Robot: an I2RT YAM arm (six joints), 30 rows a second.
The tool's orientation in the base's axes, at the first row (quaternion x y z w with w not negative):
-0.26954, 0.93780, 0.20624, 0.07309
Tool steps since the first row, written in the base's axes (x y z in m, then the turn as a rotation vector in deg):
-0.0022, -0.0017, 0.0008, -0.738, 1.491, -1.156
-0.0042, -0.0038, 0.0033, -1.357, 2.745, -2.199
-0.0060, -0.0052, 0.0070, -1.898, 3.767, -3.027
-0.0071, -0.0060, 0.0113, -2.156, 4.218, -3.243
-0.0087, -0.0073, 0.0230, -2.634, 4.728, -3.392
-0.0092, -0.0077, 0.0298, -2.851, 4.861, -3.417
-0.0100, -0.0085, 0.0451, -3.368, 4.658, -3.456
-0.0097, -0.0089, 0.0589, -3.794, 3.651, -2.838
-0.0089, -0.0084, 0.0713, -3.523, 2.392, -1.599
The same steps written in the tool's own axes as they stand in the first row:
0.0025, 0.0001, -0.0015, 0.201, 1.141, 1.662
0.0045, 0.0005, -0.0047, 0.386, 2.076, 3.123
0.0058, 0.0016, -0.0087, 0.563, 2.864, 4.294
0.0060, 0.0031, -0.0130, 0.620, 3.275, 4.674
0.0051, 0.0070, -0.0241, 0.818, 3.871, 5.014
0.0040, 0.0094, -0.0305, 0.944, 4.081, 5.088
0.0013, 0.0145, -0.0447, 1.486, 4.188, 5.023
-0.0022, 0.0188, -0.0573, 2.171, 3.856, 4.024
-0.0062, 0.0231, -0.0683, 2.233, 3.173, 2.374

